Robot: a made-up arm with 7 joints. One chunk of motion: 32 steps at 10 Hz.
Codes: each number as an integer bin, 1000 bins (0 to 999) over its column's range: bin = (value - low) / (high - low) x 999, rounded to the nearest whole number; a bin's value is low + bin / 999 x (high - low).
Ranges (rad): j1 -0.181..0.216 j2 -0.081..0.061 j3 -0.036..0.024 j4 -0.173..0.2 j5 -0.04..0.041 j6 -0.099..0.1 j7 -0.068..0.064
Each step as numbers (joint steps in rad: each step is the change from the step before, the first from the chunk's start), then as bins.
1 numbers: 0.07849 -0.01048 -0.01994 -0.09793 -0.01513 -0.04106 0.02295
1 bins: 653 496 267 201 307 291 688
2 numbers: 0.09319 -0.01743 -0.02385 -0.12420 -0.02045 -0.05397 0.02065
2 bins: 690 447 202 131 241 226 671
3 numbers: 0.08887 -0.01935 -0.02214 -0.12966 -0.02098 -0.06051 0.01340
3 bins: 679 434 231 116 235 193 616
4 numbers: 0.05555 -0.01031 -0.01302 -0.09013 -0.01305 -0.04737 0.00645
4 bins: 595 497 383 222 332 259 563
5 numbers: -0.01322 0.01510 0.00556 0.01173 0.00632 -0.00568 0.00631
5 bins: 422 676 692 495 571 468 562
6 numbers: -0.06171 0.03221 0.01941 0.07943 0.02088 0.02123 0.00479
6 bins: 300 796 923 676 751 604 551
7 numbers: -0.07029 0.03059 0.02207 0.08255 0.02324 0.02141 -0.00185
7 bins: 279 785 967 684 780 604 501
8 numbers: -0.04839 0.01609 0.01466 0.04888 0.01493 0.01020 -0.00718
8 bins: 334 683 843 594 677 548 460
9 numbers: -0.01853 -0.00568 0.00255 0.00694 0.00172 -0.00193 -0.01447
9 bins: 409 530 642 482 515 487 405
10 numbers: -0.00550 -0.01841 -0.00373 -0.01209 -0.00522 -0.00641 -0.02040
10 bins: 442 440 537 431 429 465 360
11 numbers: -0.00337 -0.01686 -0.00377 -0.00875 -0.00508 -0.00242 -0.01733
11 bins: 447 451 537 440 431 485 383
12 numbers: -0.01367 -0.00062 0.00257 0.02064 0.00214 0.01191 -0.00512
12 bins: 421 565 642 519 520 557 476
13 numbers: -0.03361 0.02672 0.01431 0.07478 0.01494 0.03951 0.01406
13 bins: 371 758 838 664 678 695 621
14 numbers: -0.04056 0.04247 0.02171 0.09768 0.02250 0.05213 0.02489
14 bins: 353 869 961 725 771 759 703
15 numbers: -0.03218 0.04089 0.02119 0.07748 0.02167 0.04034 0.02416
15 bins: 374 858 952 671 761 700 697
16 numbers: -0.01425 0.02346 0.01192 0.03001 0.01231 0.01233 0.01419
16 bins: 420 735 798 544 645 559 622
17 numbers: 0.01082 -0.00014 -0.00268 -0.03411 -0.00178 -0.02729 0.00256
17 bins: 483 569 555 372 471 360 534
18 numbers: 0.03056 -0.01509 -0.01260 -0.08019 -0.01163 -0.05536 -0.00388
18 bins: 532 464 390 249 350 219 485
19 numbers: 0.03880 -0.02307 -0.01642 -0.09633 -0.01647 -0.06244 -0.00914
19 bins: 553 408 326 205 290 184 445
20 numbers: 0.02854 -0.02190 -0.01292 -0.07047 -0.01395 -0.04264 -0.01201
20 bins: 527 416 384 275 321 283 424
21 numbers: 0.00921 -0.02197 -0.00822 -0.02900 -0.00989 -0.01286 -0.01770
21 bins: 479 415 463 386 371 432 381
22 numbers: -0.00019 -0.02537 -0.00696 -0.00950 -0.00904 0.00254 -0.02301
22 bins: 455 391 484 438 382 510 340
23 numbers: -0.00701 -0.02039 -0.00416 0.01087 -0.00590 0.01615 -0.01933
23 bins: 438 426 530 492 421 578 368
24 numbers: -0.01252 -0.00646 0.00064 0.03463 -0.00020 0.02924 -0.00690
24 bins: 424 524 610 556 491 644 462
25 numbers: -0.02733 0.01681 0.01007 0.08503 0.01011 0.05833 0.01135
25 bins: 387 688 767 691 618 790 601
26 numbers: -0.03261 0.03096 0.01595 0.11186 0.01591 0.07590 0.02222
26 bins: 373 788 865 763 690 878 683
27 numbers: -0.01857 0.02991 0.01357 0.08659 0.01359 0.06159 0.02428
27 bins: 409 780 825 695 661 806 698
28 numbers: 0.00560 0.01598 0.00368 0.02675 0.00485 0.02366 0.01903
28 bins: 470 682 661 535 553 616 659
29 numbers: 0.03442 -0.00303 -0.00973 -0.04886 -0.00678 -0.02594 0.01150
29 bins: 542 549 437 332 410 367 602
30 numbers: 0.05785 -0.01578 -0.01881 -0.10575 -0.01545 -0.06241 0.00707
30 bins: 601 459 286 180 303 184 568
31 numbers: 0.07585 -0.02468 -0.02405 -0.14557 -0.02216 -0.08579 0.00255
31 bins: 646 396 199 73 220 66 534
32 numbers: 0.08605 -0.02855 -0.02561 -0.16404 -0.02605 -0.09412 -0.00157
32 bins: 672 369 173 24 172 24 503
